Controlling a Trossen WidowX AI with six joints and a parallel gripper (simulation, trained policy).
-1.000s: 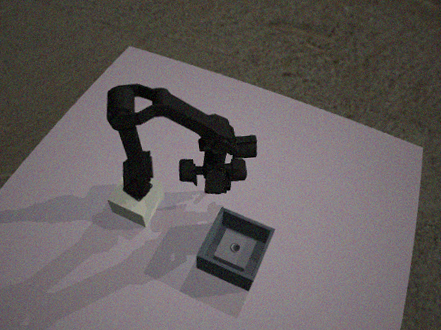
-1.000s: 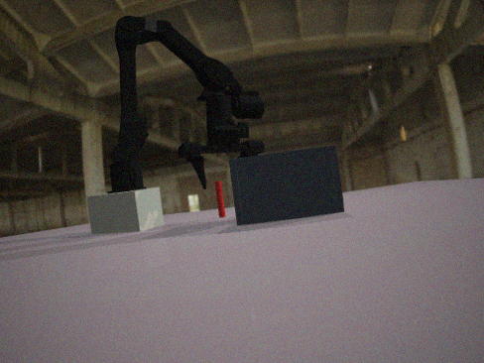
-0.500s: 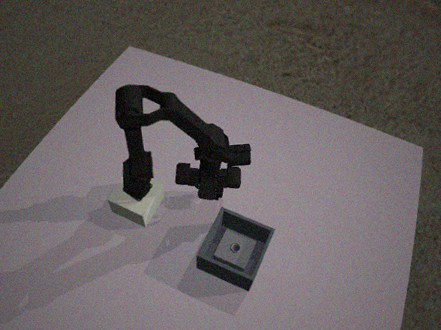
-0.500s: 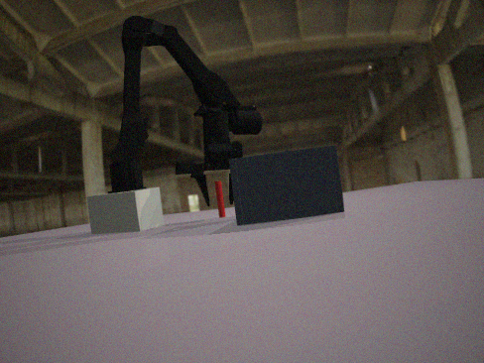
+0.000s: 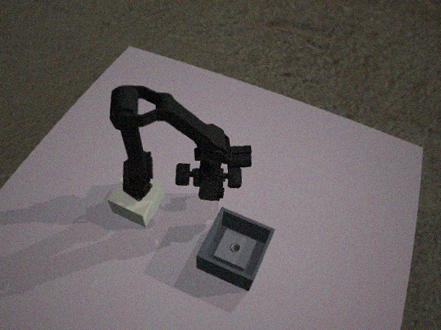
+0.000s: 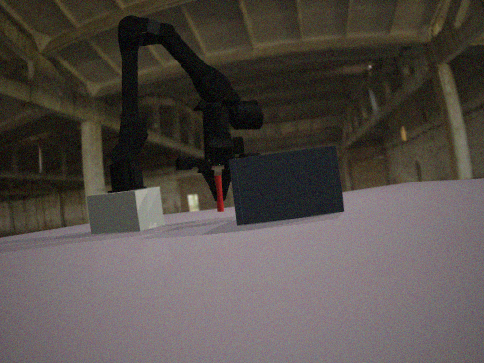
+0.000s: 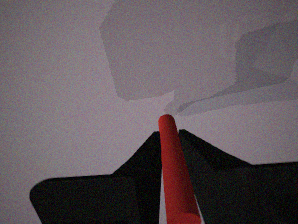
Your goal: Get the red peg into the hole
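Right now my gripper tip is 180 mm short of the grey plate, 130 mm to the left of it and 10 mm below it. From my gripper tip the other things lie so: dark box (180 mm ahead, 130 mm to the right, 10 mm below); then red peg (20 mm above).
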